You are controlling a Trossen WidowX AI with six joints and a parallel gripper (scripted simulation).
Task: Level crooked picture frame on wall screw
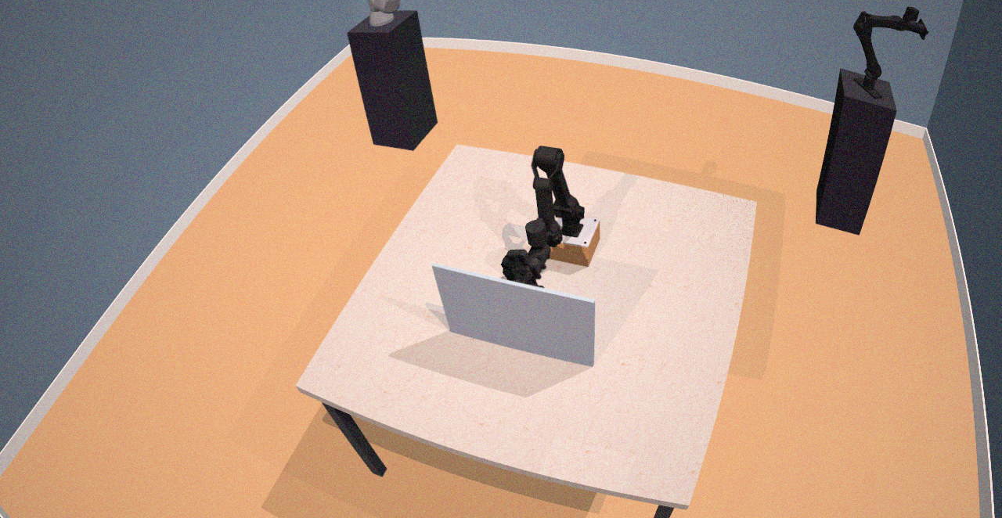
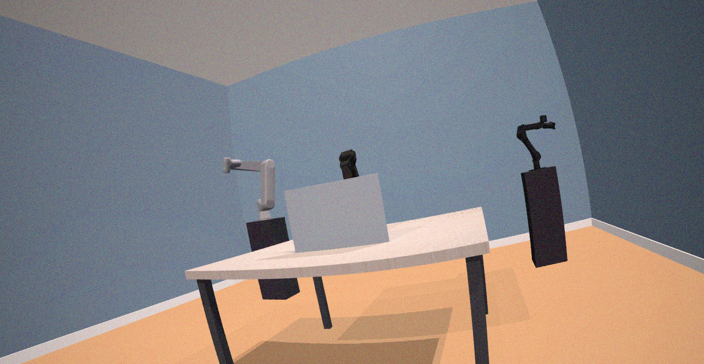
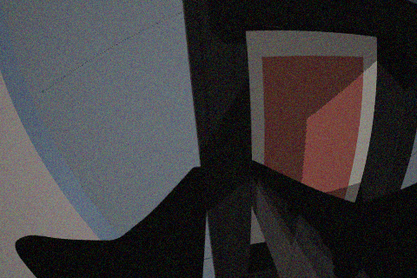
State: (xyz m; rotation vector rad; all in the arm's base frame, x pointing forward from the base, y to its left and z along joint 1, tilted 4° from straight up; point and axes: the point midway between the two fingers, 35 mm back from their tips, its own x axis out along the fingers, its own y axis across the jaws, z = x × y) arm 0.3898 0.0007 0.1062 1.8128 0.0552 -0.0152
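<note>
Now: gripper tip 50 mm above the picture frame, 20 mm to the right of it and 10 mm short of it. The rest, counted from my gripper tip: grey wall panel 60 mm below, 20 mm ahead.
</note>
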